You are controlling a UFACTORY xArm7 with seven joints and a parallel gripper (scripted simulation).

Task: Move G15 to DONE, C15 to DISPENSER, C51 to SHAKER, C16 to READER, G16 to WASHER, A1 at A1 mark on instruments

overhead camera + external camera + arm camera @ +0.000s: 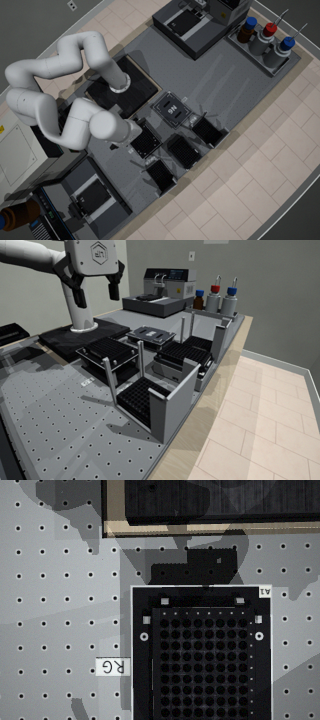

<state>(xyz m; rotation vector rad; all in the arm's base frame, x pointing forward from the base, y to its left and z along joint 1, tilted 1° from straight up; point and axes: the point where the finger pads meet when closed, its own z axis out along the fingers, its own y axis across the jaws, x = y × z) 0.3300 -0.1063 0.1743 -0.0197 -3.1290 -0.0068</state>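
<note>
Right now my hand is 15 cm above the RG nest. Also, from my hand: RG deck label 8 cm to the right, 20 cm below; N6 nest 1 cm behind, 21 cm to the left, 17 cm below.
</note>
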